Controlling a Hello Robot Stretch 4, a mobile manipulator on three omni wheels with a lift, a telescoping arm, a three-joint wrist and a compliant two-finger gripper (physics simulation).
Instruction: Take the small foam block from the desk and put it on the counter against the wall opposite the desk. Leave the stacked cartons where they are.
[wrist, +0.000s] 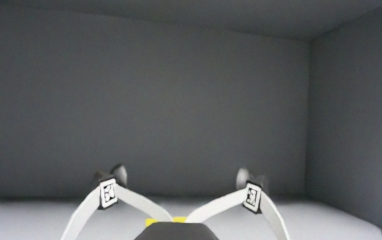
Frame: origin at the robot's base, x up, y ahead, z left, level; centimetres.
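Seen in the pictures: hand at its tool point: (181, 184).
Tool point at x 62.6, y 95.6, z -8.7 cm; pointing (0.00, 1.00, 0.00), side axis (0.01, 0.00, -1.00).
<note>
Pixels of each thing's top centre, then the offset from my tool point to it. "spot": a spot on its surface instead. Level surfaces: height alone.
- yellow foam block at a spot on its surface: (151, 221) spot: dx -7.4, dy +8.6, dz +3.9 cm
- light surface at its surface level: dx -11.9 cm
- grey band at a spot on its surface: (240, 12) spot: dx +30.6, dy +26.6, dz -10.9 cm
My gripper (181, 177) is open, its two fingertips wide apart with no thing between them. Two small parts of the yellow foam block (151, 221) show at the bottom middle, just above the dark gripper body and behind the bases of the finger strips. The rest of the block is hidden. It shows against a light surface (330, 220), which runs along the bottom of the view below the fingertips. How the block touches that surface is hidden. The stacked cartons and the desk do not show in this view.
A dark grey wall (165, 100) stands behind the light surface. It meets a side wall (350, 120) in a corner at the right. A grey band (240, 12), like a ceiling or overhang, runs across the top.
</note>
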